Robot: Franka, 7 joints.
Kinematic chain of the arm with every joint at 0, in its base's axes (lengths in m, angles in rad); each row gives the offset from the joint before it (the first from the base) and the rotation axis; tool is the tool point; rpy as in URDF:
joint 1: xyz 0 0 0.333 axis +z
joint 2: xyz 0 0 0 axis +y
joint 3: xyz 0 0 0.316 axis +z
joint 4: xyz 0.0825 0 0 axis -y
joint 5: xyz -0.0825 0 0.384 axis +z
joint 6: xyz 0 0 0 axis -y
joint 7: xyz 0.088 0 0 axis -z
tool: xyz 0 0 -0.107 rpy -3.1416 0 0
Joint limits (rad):
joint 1: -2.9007..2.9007
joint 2: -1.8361..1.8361
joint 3: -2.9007..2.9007
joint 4: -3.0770..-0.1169
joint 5: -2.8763..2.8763
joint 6: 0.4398..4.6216
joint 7: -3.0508..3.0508
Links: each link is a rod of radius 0.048 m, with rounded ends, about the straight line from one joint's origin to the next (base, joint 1, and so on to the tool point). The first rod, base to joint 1, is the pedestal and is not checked.
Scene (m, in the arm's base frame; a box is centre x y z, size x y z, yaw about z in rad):
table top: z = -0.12
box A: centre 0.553 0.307 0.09 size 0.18 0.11 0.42 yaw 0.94
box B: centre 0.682 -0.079 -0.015 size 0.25 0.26 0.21 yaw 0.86
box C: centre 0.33 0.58 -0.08 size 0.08 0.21 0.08 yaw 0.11
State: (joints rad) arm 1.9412 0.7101 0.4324 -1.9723 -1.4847 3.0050 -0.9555
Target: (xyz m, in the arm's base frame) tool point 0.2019 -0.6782 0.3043
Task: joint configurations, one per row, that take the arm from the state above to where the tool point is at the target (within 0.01 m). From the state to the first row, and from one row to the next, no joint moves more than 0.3 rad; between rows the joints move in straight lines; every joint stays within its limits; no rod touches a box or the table.
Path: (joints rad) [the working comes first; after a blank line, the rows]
Joints at the target: -0.4695 0.8948 -1.0367 -1.6457 -1.4441 2.6000 -0.9555
Straight joint move there: touches box A, box B.

1: 1.6557 0.6136 0.3232 -1.9566 -1.4898 2.9891 -0.9555
2: 1.3703 0.5171 0.2140 -1.9408 -1.4949 2.9733 -0.9555
3: 1.0848 0.4206 0.1048 -1.9251 -1.5000 2.9574 -0.9555
4: 0.7994 0.3241 -0.0044 -1.9094 -1.5051 2.9416 -0.9555
5: 0.5139 0.2275 -0.1137 -1.8936 -1.5102 2.9257 -0.9555
6: 0.2681 0.3943 -0.3444 -1.8316 -1.4937 2.8443 -0.9555
7: 0.0222 0.5611 -0.5752 -1.7697 -1.4772 2.7629 -0.9555
8: -0.2236 0.7280 -0.8059 -1.7077 -1.4606 2.6814 -0.9555
9: -0.4695 0.8948 -1.0367 -1.6457 -1.4441 2.6000 -0.9555

